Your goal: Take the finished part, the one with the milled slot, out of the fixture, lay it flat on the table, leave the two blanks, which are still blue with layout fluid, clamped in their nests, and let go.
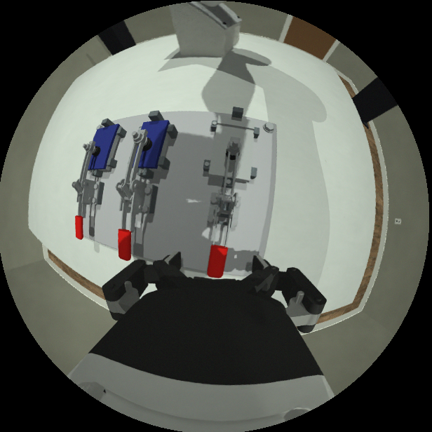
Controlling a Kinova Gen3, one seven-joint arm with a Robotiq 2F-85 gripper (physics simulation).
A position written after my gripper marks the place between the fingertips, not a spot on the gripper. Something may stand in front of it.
In view: my gripper [216, 261], a finished part [227, 126], a blue blank [157, 133], a blue blank [106, 138] and a fixture plate [179, 223].
